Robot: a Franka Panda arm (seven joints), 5 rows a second.
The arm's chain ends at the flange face. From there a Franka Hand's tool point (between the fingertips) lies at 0.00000 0.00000 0.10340 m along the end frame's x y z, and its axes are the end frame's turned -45 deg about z.
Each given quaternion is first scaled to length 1.
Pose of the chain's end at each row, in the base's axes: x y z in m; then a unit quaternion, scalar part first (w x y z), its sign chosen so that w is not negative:
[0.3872 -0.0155 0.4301 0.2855 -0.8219 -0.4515 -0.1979]
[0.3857 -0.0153 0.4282 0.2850 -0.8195 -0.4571 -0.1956]
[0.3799 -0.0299 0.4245 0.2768 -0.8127 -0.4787 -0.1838]
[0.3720 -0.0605 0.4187 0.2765 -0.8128 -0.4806 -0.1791]
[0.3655 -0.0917 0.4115 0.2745 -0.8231 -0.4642 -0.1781]
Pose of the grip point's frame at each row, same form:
[0.3942 0.0515 0.3517 0.1880 -0.5865 -0.7316 -0.2921]
[0.3919 0.0515 0.3495 0.1885 -0.5822 -0.7359 -0.2898]
[0.3834 0.0348 0.3439 0.1854 -0.5676 -0.7533 -0.2757]
[0.3746 0.0038 0.3377 0.1869 -0.5670 -0.7550 -0.2713]
[0.3695 -0.0279 0.3302 0.1854 -0.5828 -0.7438 -0.2696]

